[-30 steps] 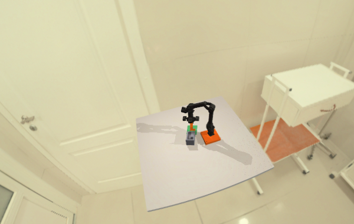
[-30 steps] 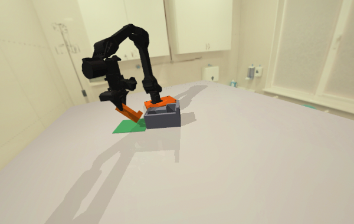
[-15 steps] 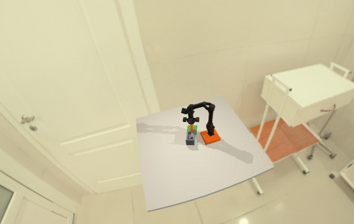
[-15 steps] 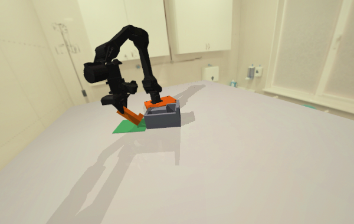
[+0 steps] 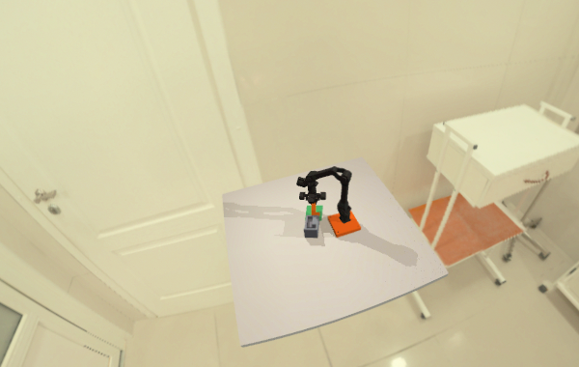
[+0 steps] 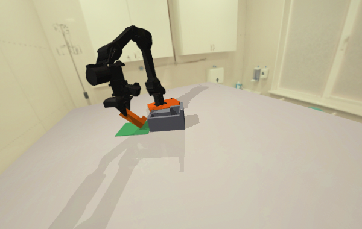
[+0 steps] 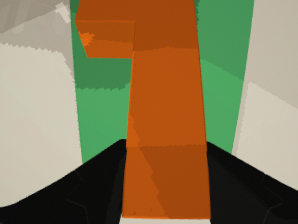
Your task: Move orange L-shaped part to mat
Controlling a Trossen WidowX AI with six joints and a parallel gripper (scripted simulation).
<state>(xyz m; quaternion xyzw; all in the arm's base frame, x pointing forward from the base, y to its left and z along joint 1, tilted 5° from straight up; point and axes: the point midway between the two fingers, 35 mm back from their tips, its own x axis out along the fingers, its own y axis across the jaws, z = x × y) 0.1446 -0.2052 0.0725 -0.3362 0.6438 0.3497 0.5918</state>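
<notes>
Right now the orange L-shaped part is 3 cm to the left of my gripper tip and 3 cm below it. Round my gripper tip: green mat: 9 cm below, 2 cm to the left, 1 cm ahead.
</notes>
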